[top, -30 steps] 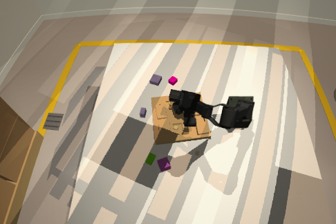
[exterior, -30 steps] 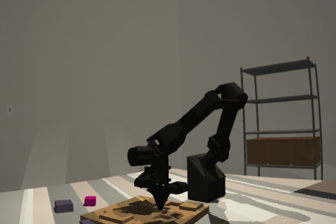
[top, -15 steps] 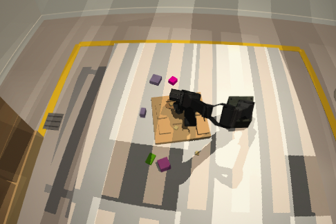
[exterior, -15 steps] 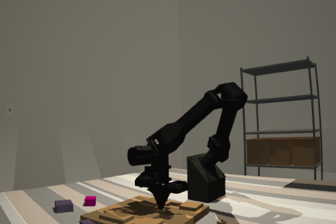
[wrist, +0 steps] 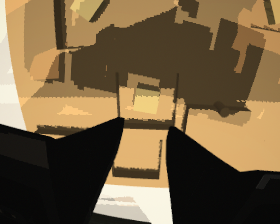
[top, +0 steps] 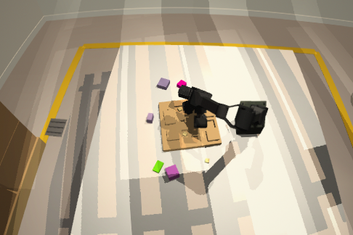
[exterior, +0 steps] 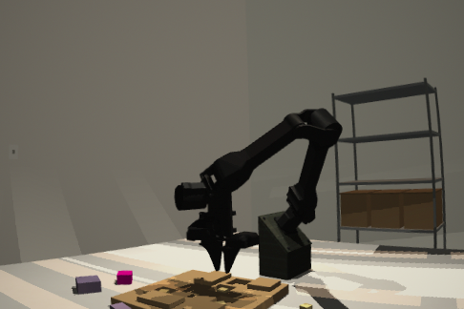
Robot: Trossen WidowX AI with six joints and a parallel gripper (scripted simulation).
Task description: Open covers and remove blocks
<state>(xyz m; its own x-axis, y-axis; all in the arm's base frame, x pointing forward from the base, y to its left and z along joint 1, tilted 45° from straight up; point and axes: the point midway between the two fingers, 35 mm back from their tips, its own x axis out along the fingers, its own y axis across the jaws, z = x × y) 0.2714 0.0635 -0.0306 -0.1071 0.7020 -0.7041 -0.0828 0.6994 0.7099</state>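
Right now my gripper tip is 50 mm short of the tan puzzle board, 40 mm above it and 10 mm to the right of it. Round my gripper tip: green block (260 mm to the left, 180 mm ahead, 50 mm below); then magenta block (260 mm to the right, 120 mm ahead, 50 mm below).
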